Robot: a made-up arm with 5 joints.
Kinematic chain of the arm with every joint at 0, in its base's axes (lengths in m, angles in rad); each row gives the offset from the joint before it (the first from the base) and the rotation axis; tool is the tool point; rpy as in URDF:
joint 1: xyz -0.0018 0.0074 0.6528 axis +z
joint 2: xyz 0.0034 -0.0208 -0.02 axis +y
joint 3: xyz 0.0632 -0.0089 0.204 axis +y
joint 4: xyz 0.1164 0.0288 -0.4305 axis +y
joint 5: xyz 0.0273 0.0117 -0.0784 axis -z
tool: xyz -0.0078 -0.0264 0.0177 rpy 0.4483 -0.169 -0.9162
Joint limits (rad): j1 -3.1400..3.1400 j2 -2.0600..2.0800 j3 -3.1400..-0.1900 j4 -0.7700..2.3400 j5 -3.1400..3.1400
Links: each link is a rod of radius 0.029 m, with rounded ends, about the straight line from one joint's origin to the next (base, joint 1, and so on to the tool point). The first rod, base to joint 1, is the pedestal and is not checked.
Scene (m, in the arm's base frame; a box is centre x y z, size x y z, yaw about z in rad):
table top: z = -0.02
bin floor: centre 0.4 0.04 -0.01 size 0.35 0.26 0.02 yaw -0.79
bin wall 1: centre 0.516 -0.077 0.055 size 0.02 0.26 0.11 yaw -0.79
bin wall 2: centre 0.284 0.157 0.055 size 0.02 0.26 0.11 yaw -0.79
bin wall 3: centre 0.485 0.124 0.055 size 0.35 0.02 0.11 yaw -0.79
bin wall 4: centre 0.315 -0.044 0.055 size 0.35 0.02 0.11 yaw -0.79
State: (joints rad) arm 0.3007 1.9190 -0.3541 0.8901 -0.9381
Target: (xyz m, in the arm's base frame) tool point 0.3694 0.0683 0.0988
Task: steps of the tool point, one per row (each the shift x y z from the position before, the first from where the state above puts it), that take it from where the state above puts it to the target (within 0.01 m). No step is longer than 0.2 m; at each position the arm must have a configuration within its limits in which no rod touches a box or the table.
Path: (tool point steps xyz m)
1: 0.0814 0.0461 -0.1264
2: 0.1327 0.0396 -0.0874
3: 0.1665 0.0206 -0.0311
4: 0.1744 -0.0055 0.0344
5: 0.1535 -0.0309 0.0992
6: 0.1063 -0.0474 0.1532
7: -0.0089 -0.0065 -0.0834
8: -0.0254 -0.0029 -0.0847
9: -0.0422 0.0014 -0.0823
10: -0.0168 0.0828 -0.0498
11: -0.0396 0.0716 -0.0468

